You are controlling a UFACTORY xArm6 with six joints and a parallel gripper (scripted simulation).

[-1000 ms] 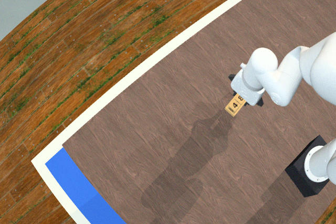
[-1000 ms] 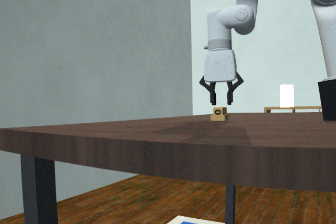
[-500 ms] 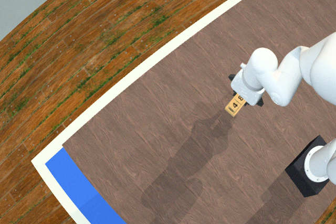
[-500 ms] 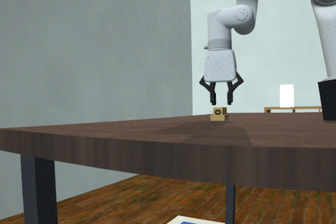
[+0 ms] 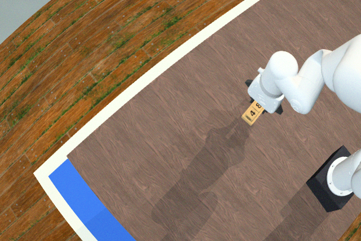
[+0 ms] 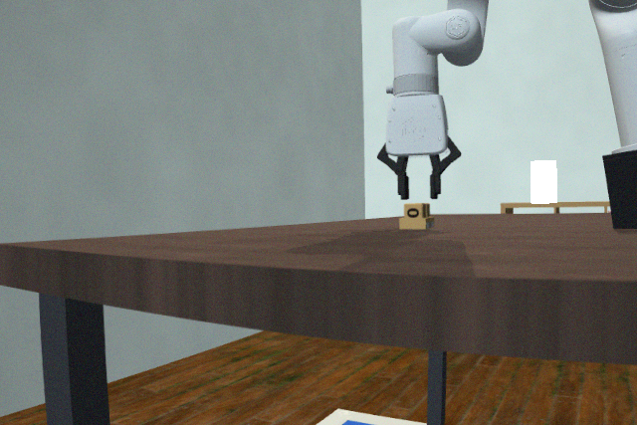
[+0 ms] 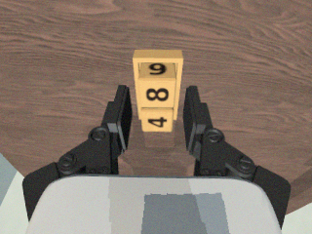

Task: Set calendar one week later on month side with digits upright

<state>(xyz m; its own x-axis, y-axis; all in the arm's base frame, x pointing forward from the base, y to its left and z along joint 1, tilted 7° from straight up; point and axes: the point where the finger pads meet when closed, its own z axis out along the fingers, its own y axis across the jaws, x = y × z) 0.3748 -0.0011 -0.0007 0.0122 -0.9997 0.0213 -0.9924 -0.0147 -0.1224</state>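
The wooden cube is 4 cm below my hand. Round my hand: tray (6 cm below, 2 cm to the left).
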